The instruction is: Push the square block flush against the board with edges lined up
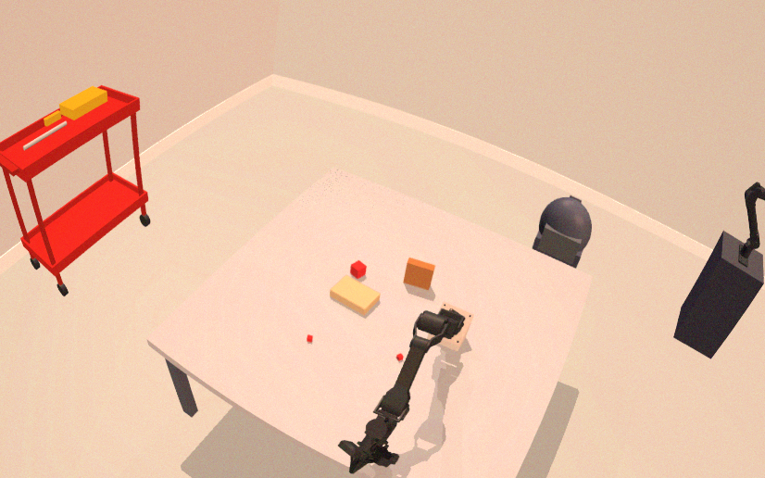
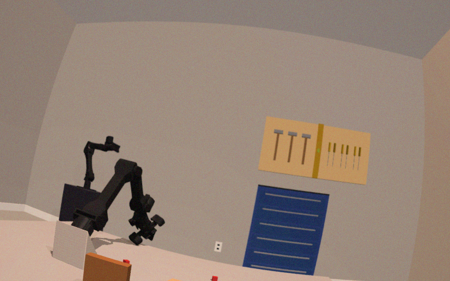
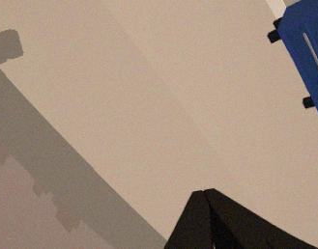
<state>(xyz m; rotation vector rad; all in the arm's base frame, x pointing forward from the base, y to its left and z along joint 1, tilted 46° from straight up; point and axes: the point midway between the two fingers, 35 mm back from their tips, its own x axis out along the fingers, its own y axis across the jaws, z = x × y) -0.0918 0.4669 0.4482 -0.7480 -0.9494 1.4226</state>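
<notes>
My gripper tip is now 82 cm to the left of the square block, 31 cm short of it and 2 cm below it. From my gripper tip the other things lie so: red piece (72 cm to the right, 51 cm ahead, 1 cm below); then tan board (61 cm to the right, 44 cm ahead, 1 cm below).
</notes>
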